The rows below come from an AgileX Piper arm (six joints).
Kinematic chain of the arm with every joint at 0, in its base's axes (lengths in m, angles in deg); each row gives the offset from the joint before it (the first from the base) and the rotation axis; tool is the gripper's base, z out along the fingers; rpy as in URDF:
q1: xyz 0 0 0.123 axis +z
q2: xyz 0 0 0 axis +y
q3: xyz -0.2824 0 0.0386 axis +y
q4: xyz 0.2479 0 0.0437 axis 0.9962 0 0.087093
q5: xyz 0 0 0 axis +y
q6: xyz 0.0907 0 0.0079 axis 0.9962 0 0.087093
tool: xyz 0 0 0 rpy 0 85 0
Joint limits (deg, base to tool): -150..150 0..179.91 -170..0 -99.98..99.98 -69.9..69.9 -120..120
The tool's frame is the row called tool.
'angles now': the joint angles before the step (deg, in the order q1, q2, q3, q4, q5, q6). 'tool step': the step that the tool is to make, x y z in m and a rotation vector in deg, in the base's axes. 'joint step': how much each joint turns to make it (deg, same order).
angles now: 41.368 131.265 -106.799 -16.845 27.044 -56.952
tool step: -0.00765 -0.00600 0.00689 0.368 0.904 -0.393
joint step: 0.000 -2.579 3.037 0.800 -0.001 0.173
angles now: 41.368 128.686 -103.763 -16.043 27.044 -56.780
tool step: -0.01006 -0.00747 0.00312 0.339 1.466 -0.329
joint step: 0.000 -2.807 4.127 1.261 -0.460 -0.001
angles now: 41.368 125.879 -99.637 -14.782 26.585 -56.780
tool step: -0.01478 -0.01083 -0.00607 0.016 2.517 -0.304
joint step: -0.001 -3.094 6.475 1.663 -1.548 -0.002
